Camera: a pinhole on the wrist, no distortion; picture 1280 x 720 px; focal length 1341.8 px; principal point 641.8 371.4 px. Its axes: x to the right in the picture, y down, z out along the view. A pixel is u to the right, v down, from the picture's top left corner.
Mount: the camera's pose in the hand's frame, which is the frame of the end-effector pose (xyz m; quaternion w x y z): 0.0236 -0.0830 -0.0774 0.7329 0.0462 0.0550 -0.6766
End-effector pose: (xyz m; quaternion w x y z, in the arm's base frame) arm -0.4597 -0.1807 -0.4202 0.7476 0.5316 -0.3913 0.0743
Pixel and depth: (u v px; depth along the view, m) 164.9 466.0 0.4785
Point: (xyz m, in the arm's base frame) -0.6468 -0.5469 -0.3169
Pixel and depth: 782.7 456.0 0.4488
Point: -0.4977 -0.5880 -0.4723
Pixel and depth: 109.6 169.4 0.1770
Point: -0.4963 -0.2886 -0.4400
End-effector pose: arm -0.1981 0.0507 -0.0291 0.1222 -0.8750 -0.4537 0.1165
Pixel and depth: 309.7 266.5 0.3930
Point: -0.3396 0.1050 -0.3210
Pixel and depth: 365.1 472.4 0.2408
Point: -0.2784 0.1408 -0.1700
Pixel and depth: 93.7 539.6 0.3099
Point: -0.2426 0.1246 -0.2679
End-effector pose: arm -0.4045 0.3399 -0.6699 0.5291 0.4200 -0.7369 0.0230
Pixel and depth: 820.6 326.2 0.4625
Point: -0.5534 0.0133 -0.9026
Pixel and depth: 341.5 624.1 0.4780
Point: -0.7020 0.0514 -0.7749
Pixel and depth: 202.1 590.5 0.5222
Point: -0.7779 0.0679 -0.7821
